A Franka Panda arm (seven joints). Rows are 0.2 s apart.
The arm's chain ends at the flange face. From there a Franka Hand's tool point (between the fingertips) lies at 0.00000 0.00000 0.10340 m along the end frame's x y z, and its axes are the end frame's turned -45 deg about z.
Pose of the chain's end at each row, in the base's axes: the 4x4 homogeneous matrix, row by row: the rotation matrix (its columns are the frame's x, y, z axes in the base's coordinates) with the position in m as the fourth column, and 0 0 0 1 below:
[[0.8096, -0.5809, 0.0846, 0.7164], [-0.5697, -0.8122, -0.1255, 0.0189], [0.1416, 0.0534, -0.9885, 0.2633], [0, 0, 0, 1]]
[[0.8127, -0.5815, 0.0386, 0.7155], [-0.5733, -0.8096, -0.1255, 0.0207], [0.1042, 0.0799, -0.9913, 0.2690], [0, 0, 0, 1]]
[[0.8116, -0.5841, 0.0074, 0.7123], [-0.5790, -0.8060, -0.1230, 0.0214], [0.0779, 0.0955, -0.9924, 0.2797], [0, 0, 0, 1]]
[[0.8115, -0.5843, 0.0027, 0.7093], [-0.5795, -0.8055, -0.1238, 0.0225], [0.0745, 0.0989, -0.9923, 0.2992], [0, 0, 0, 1]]
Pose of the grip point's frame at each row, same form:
[[0.9832, 0.1617, 0.0846, 0.7251], [0.1715, -0.9772, -0.1255, 0.0059], [0.0624, 0.1379, -0.9885, 0.1611], [0, 0, 0, 1]]
[[0.9858, 0.1635, 0.0386, 0.7195], [0.1671, -0.9779, -0.1255, 0.0077], [0.0172, 0.1302, -0.9913, 0.1665], [0, 0, 0, 1]]
[[0.9869, 0.1609, 0.0074, 0.7131], [0.1605, -0.9793, -0.1230, 0.0087], [-0.0124, 0.1226, -0.9924, 0.1771], [0, 0, 0, 1]]
[[0.9870, 0.1607, 0.0027, 0.7096], [0.1598, -0.9793, -0.1238, 0.0097], [-0.0173, 0.1226, -0.9923, 0.1966], [0, 0, 0, 1]]

